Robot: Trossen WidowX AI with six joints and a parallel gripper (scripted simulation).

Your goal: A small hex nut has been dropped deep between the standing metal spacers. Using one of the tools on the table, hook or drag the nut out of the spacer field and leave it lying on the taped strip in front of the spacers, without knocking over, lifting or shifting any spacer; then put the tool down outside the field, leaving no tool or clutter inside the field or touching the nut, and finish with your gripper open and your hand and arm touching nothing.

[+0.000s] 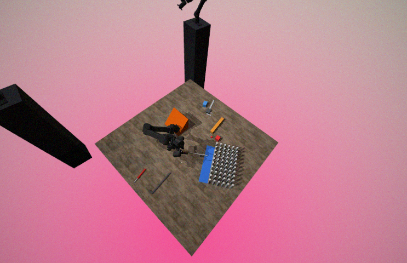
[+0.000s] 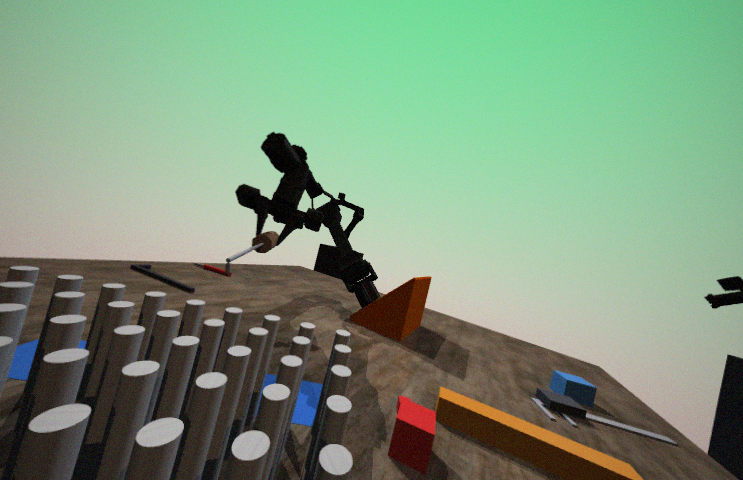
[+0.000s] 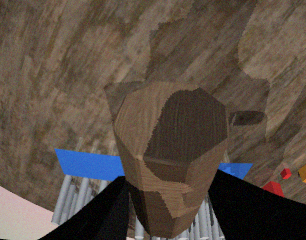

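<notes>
The blue taped strip lies 170 mm ahead of my gripper tip, 160 mm below it and 140 mm to the left of it. Round my gripper tip: red cube: 390 mm to the left, 140 mm below, 50 mm ahead; then red screwdriver: 420 mm to the right, 160 mm below, 100 mm behind; then orange bar: 500 mm to the left, 150 mm below, 70 mm behind.
</notes>
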